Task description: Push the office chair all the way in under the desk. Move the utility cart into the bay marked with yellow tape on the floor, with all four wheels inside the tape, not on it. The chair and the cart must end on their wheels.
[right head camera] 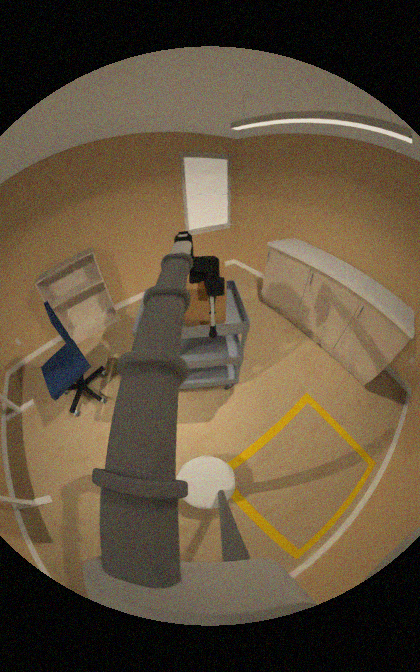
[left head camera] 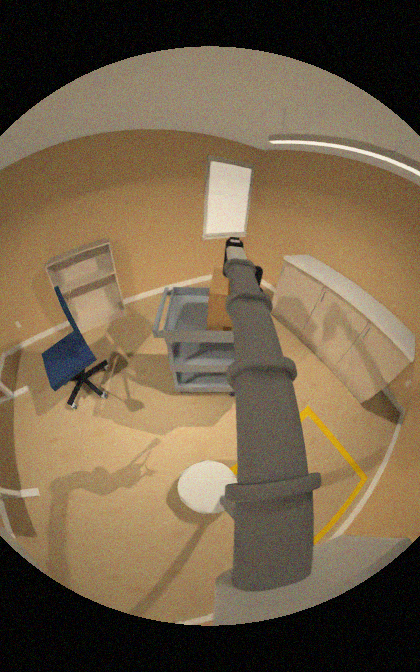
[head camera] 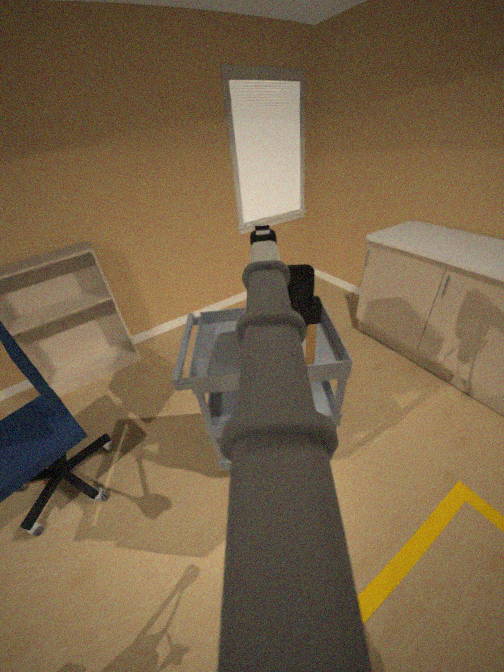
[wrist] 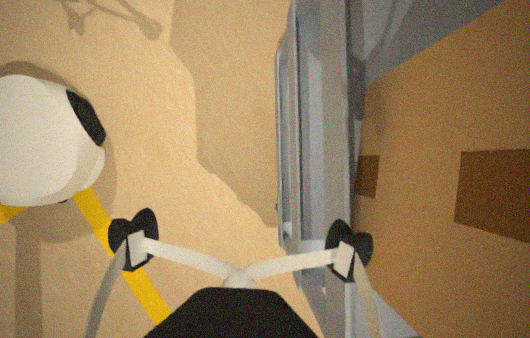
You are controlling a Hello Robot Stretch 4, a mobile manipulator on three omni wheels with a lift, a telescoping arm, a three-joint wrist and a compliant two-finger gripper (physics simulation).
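Places are measured from the robot's base along level axes (x back, y right, z up), in metres.
Where they show: gripper, fingertip midpoint: point(wrist: 243, 234).
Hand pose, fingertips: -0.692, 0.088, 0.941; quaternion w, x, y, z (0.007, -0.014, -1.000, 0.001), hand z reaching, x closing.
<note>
Things, the pixels of their top centre, and the offset from my fingertips, as dx, dy, dz. "spot": a spot on its surface instead.
- brown box at a spot on its surface: point(wrist: 425, 120) spot: -0.148, -0.094, -0.019
- yellow tape bay at a spot on its surface: point(wrist: 145, 295) spot: +0.347, +0.454, -0.967
The grey-blue utility cart point(head camera: 330, 371) point(left head camera: 195, 334) point(right head camera: 236, 328) point(wrist: 335, 150) stands upright ahead under my arm, with a brown box point(left head camera: 217, 311) point(right head camera: 200, 311) point(wrist: 425, 120) on its top tray. My gripper point(wrist: 243, 234) is open, one fingertip over the floor and the other in front of the cart's near rim; contact is unclear. In the right head view its fingers reach down at that rim. The blue office chair point(head camera: 37, 428) point(left head camera: 70, 354) point(right head camera: 65, 369) stands on its wheels at the left. The yellow tape bay point(head camera: 412, 553) point(left head camera: 335, 442) point(right head camera: 270, 434) point(wrist: 145, 295) lies at the right, apart from the cart. I cannot make out a desk.
A low cabinet with a pale top point(head camera: 444, 249) point(left head camera: 345, 295) point(right head camera: 340, 280) stands along the right. An open shelf unit point(head camera: 111, 303) point(left head camera: 116, 280) point(right head camera: 103, 285) stands behind the chair. My white round base point(left head camera: 206, 487) point(right head camera: 202, 482) point(wrist: 35, 140) is beside the bay's near corner.
</note>
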